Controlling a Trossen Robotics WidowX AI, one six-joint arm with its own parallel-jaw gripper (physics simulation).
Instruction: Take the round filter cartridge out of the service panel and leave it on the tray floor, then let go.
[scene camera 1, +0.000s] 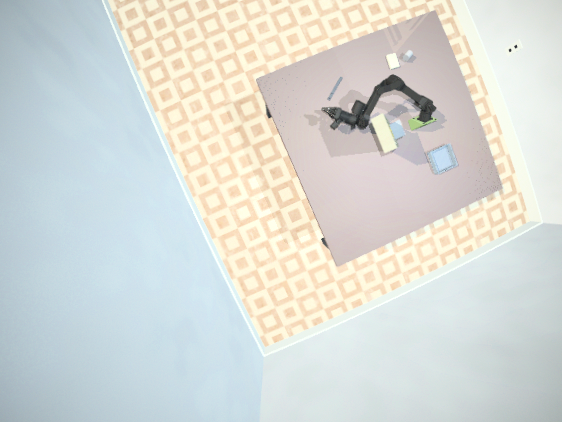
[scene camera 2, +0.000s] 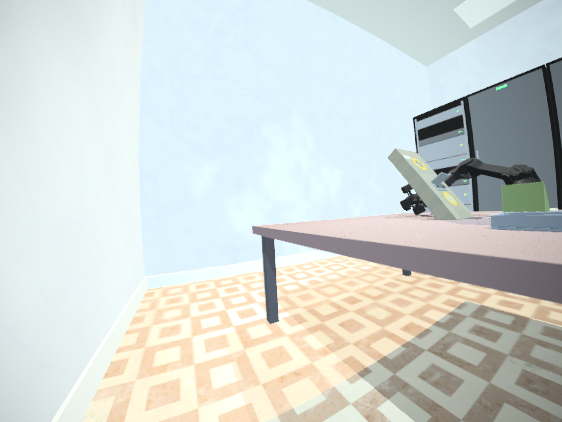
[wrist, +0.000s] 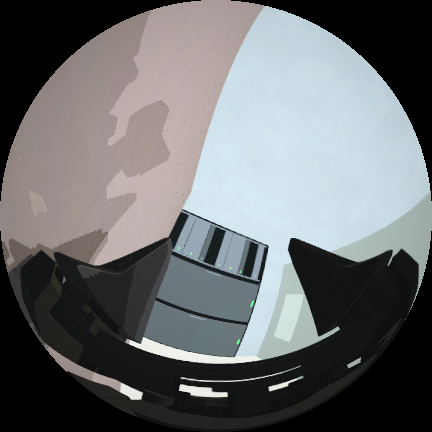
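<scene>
The cream service panel (scene camera 1: 384, 134) (scene camera 2: 430, 187) stands tilted on the table. In the second scene view its face has two yellow rings, with a pale blue block (scene camera 1: 398, 131) (scene camera 2: 440, 181) between them. I cannot tell for certain which part is the round filter cartridge. The light blue square tray (scene camera 1: 442, 159) (scene camera 2: 525, 221) lies on the table, on the ringed side of the panel. My gripper (scene camera 1: 328, 111) (wrist: 232, 244) is open and empty, on the far side of the panel from the tray. It is partly hidden behind the panel in the second scene view.
The arm reaches around one end of the panel from its base by the green block (scene camera 1: 416, 123) (scene camera 2: 525, 197). A thin grey-blue bar (scene camera 1: 335, 88) lies near the gripper. A white box (scene camera 1: 393, 61) and a small pale cylinder (scene camera 1: 408, 55) lie beyond the arm's elbow.
</scene>
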